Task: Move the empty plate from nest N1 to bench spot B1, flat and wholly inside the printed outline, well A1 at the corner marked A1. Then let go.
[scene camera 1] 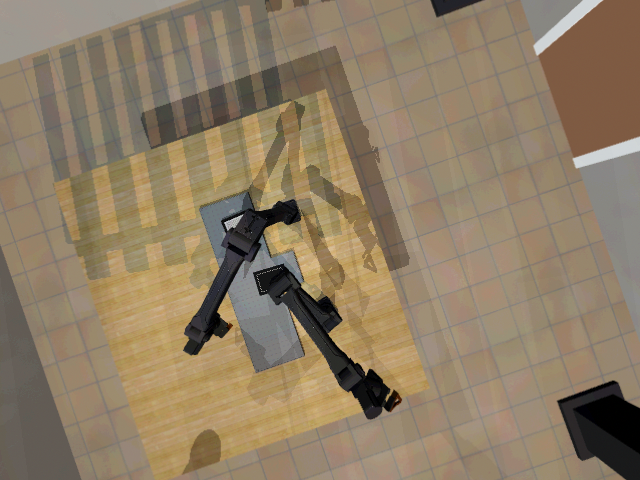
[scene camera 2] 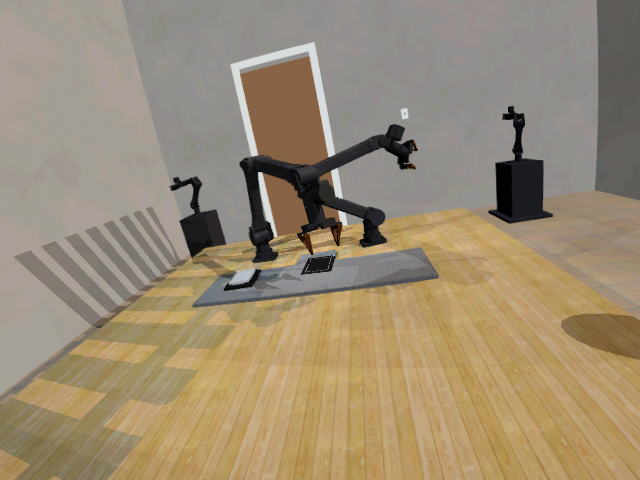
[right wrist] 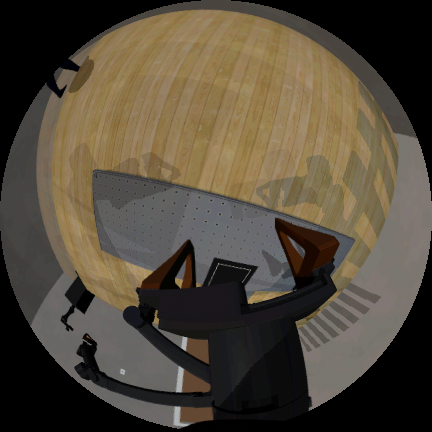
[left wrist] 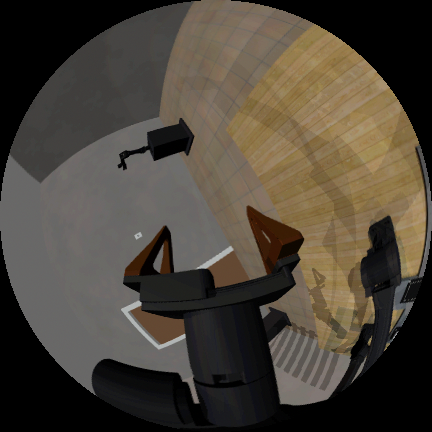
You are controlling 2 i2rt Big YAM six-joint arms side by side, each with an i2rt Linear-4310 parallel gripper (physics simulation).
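Frame: origin at the left arm's base, x ahead, y left, z up, level; centimetres.
Seen in the pictures: left gripper, fingertip midpoint: (scene camera 1: 391,391) (scene camera 2: 416,159) (right wrist: 83,339) (left wrist: 205,219); right gripper, fingertip midpoint: (scene camera 1: 220,318) (scene camera 2: 325,250) (right wrist: 232,233); left arm's base at its link origin: (scene camera 1: 325,309) (scene camera 2: 373,242) (left wrist: 383,237); right arm's base at its link origin: (scene camera 1: 290,212) (scene camera 2: 265,258).
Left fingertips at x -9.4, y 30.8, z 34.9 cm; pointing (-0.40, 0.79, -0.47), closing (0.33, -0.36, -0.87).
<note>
Offsets run from my left fingertips to a thing's top centre. "spot": to the spot under its first point. Level surfaces: height alone.
A white plate {dx +24.6, dy -93.0, dz -30.9 cm} (scene camera 1: 234,222) (scene camera 2: 243,277) sits in a black nest {dx +24.6, dy -93.0, dz -31.8 cm} (scene camera 2: 252,282) at the left end of the grey perforated board; its wells and corner A1 are too small to tell. A black pad {spot: dx +30.6, dy -60.5, dz -33.4 cm} (scene camera 1: 262,283) (scene camera 2: 318,264) (right wrist: 230,273) with a white printed outline lies on the board, with no plate on it. No N1 or B1 lettering is readable. My right gripper (scene camera 1: 229,326) (scene camera 2: 325,249) (right wrist: 232,233) is open and empty, pointing down, above the board. My left gripper (scene camera 1: 394,400) (scene camera 2: 414,157) (left wrist: 205,219) is open and empty, raised high, far from the plate.
The grey board {dz -33.5 cm} (scene camera 1: 273,338) (scene camera 2: 390,268) (right wrist: 145,210) lies on the wooden table {dz -34.9 cm} (scene camera 1: 170,392) (scene camera 2: 361,372). My arm bases stand behind it, and the right arm partly covers the plate in scene camera 1. Dark pedestals (scene camera 2: 519,188) (scene camera 2: 200,230) bearing small arms stand beyond the table.
</note>
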